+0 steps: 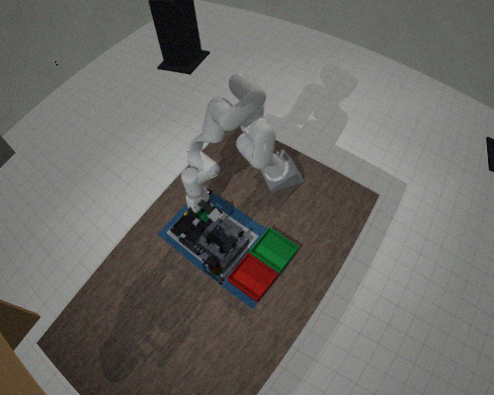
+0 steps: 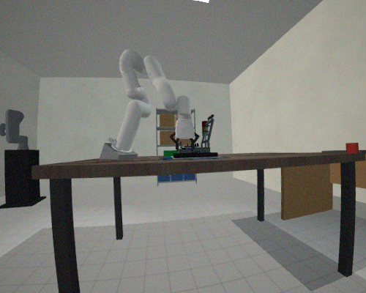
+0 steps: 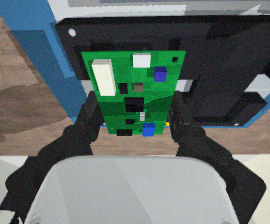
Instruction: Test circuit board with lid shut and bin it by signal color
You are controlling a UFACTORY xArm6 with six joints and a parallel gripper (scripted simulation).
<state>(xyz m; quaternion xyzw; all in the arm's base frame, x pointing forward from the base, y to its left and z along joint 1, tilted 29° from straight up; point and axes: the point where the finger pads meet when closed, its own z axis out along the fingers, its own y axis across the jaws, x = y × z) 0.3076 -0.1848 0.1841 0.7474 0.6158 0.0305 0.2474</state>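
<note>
My hand is 11 cm short of the tester plate, 15 cm to the right of it and 2 cm below it. From my hand the other things lie so: tester lid: 22 cm ahead, 12 cm to the left, 13 cm above; then black latch block: 6 cm ahead, 22 cm to the left, 4 cm above; then green circuit board: right at my hand.
</note>
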